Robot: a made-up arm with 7 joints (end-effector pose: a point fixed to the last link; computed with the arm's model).
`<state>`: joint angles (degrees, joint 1 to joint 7).
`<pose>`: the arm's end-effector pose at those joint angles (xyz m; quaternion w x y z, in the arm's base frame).
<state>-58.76 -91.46 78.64 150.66 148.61 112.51 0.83</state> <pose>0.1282 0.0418 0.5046 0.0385 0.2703 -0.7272 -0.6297</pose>
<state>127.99 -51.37 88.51 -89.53 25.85 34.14 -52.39</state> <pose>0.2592 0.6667 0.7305 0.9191 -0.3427 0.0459 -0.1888</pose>
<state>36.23 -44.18 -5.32 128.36 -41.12 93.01 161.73</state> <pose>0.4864 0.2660 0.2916 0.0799 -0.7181 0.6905 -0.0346</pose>
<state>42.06 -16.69 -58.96 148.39 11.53 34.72 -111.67</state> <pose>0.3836 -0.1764 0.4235 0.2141 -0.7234 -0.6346 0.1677</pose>
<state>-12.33 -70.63 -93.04 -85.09 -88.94 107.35 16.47</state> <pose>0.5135 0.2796 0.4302 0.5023 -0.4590 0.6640 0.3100</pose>
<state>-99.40 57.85 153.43 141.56 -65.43 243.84 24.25</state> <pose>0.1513 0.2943 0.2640 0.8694 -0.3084 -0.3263 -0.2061</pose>
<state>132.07 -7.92 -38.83 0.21 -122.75 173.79 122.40</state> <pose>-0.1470 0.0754 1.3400 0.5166 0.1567 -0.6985 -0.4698</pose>
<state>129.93 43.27 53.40 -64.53 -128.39 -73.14 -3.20</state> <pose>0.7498 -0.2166 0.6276 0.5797 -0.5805 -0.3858 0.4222</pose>
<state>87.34 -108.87 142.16 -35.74 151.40 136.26 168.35</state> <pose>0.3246 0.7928 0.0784 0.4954 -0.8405 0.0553 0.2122</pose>
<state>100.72 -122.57 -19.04 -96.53 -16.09 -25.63 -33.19</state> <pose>-0.1859 0.5875 0.6507 0.0250 -0.3303 -0.8564 -0.3961</pose>
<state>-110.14 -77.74 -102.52 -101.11 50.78 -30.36 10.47</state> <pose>0.2425 -0.5789 0.3764 0.4085 0.8141 -0.2179 -0.3505</pose>
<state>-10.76 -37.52 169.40 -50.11 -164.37 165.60 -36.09</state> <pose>0.6146 -0.4106 0.8521 0.4471 0.1112 -0.0633 0.8853</pose>
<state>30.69 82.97 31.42 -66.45 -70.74 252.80 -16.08</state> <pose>-0.3773 -0.5995 0.1539 0.5766 -0.3775 -0.3227 -0.6487</pose>
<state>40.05 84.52 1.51 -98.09 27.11 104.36 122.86</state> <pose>-0.2263 -0.3552 0.0281 0.1395 -0.5690 0.8084 -0.0578</pose>
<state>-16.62 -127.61 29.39 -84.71 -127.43 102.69 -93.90</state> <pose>0.6042 -0.3472 0.5444 0.7697 0.0745 0.4445 -0.4522</pose>
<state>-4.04 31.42 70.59 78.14 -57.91 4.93 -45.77</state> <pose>-0.1871 0.4662 1.1171 0.6348 0.4213 0.5583 0.3282</pose>
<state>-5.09 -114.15 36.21 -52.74 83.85 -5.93 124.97</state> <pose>0.9107 -0.3322 0.4201 0.6372 -0.2761 0.4645 0.5495</pose>
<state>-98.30 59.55 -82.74 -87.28 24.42 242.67 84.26</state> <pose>0.4187 0.4450 0.6953 0.2291 -0.6487 -0.4791 0.5451</pose>
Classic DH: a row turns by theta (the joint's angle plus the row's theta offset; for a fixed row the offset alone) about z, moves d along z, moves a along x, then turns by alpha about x. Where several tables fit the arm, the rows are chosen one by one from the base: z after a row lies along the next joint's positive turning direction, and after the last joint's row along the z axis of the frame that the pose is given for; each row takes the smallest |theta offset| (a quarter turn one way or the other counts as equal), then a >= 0, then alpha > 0; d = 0 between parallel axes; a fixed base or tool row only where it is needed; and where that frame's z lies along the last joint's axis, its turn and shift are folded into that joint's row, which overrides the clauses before.
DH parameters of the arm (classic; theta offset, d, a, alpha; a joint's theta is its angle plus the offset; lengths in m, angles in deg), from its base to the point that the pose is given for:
joint 1: 0 0.4437 0 90
joint 2: 0 0.0789 0 -90
joint 3: 0 0.4806 0.022 -90
joint 4: 0 0.0678 -0.0279 90
joint 5: 0 0.4953 0 90
joint 6: 90 0.0808 0.0686 90
joint 7: 0 0.0094 0 0

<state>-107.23 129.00 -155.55 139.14 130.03 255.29 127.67</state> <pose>-0.3677 0.0660 0.1793 0.3684 -0.6605 -0.1553 -0.6356</pose>
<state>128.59 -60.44 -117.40 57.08 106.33 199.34 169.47</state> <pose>0.0437 0.7258 0.8587 0.7569 0.4752 -0.2250 0.3882</pose>
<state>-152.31 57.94 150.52 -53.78 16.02 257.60 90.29</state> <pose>0.3589 0.4659 1.1072 0.2490 0.8090 -0.5255 0.0857</pose>
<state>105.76 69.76 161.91 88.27 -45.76 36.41 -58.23</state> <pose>0.1433 -0.7509 0.1308 0.1382 -0.8791 -0.0968 0.4458</pose>
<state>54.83 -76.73 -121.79 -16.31 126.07 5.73 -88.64</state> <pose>0.6433 0.8192 0.5313 0.0031 -0.1960 -0.9765 -0.0900</pose>
